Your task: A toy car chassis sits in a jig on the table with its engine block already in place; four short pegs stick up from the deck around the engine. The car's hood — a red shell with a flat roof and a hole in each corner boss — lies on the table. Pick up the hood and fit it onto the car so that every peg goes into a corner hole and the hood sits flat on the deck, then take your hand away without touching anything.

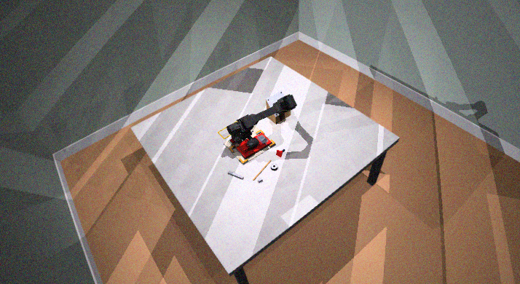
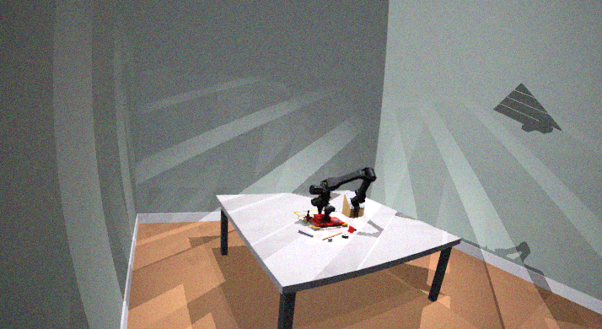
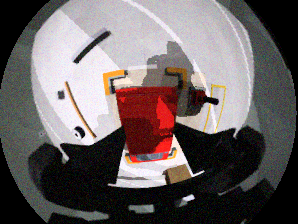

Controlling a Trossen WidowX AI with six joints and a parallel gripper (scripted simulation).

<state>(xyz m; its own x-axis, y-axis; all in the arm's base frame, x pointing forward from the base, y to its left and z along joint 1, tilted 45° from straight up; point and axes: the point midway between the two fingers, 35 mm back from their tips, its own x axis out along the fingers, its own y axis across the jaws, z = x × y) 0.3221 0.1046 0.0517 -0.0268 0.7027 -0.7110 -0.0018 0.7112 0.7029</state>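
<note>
My gripper tip is right at the red hood. From my gripper tip the other things lie so: grey engine block (3 cm below); then grey bar (17 cm ahead, 12 cm to the left, 4 cm below); then wooden stick (2 cm ahead, 18 cm to the left, 5 cm below).
</note>
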